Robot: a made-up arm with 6 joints.
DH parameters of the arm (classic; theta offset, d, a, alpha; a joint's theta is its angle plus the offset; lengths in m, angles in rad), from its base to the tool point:
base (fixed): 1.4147 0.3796 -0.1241 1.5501
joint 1: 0 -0.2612 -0.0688 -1.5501
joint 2: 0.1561 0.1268 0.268 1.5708
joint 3: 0 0.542 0.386 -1.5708
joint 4: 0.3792 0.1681 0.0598 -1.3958
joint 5: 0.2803 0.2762 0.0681 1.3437
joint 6: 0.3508 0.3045 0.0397 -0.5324
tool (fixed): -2.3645 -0.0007 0 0
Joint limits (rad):
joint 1: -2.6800..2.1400
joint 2: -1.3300..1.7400
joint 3: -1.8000..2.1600
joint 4: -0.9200..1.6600
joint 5: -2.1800..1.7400
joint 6: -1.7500..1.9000
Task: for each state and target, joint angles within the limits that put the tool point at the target. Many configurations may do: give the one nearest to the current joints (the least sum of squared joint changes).
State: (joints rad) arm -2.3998 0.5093 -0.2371 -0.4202 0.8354 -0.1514
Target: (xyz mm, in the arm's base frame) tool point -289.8 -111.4 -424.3
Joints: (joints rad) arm -2.0783 -0.0527 -0.0158 0.2000 0.9032 -0.1278
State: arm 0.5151 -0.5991 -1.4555 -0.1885 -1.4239 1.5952
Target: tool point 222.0 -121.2 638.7
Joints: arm 0.8359 -0.7537 -1.2538 -0.0786 -1.9952 1.6521
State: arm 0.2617 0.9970 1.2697 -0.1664 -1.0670 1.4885
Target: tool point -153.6 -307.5 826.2
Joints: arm 0.6285 1.0082 1.2230 -0.2966 -1.2210 1.5007
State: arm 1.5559 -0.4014 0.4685 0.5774 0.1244 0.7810
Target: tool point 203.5 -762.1 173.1
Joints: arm 2.0922 -1.1582 0.0705 0.3232 -0.0177 0.7664
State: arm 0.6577 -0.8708 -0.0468 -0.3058 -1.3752 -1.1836
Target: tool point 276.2 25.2 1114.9
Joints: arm 0.4795 -0.5446 -0.1681 -0.5841 -0.9544 -1.1333
